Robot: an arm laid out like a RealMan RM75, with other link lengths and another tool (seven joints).
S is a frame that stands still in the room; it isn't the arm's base.
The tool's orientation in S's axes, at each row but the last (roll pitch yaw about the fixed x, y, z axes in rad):
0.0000 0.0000 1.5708
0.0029 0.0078 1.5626
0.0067 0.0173 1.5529
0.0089 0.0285 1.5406
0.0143 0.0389 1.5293
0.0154 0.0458 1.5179
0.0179 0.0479 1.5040
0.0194 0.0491 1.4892
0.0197 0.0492 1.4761
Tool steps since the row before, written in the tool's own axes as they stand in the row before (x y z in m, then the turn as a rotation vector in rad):
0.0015 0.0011 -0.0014 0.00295 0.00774 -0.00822
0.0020 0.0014 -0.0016 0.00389 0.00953 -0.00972
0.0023 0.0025 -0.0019 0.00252 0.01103 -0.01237
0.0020 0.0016 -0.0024 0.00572 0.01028 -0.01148
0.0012 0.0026 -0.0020 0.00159 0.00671 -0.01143
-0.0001 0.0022 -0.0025 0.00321 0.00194 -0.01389
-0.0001 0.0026 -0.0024 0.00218 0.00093 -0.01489
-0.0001 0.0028 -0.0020 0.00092 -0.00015 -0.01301
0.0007 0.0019 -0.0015 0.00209 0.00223 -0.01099
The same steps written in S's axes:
-0.0011 0.0015 -0.0014 -0.00774 0.00295 -0.00822
-0.0014 0.0020 -0.0016 -0.00953 0.00389 -0.00972
-0.0025 0.0023 -0.0019 -0.01107 0.00251 -0.01234
-0.0016 0.0020 -0.0024 -0.01021 0.00570 -0.01155
-0.0026 0.0012 -0.0020 -0.00682 0.00143 -0.01139
-0.0022 -0.0001 -0.0025 -0.00201 0.00268 -0.01399
-0.0027 0.0000 -0.0023 -0.00110 0.00154 -0.01496
-0.0028 0.0000 -0.0019 -0.00008 0.00029 -0.01304
-0.0019 0.0008 -0.0015 -0.00229 0.00177 -0.01103

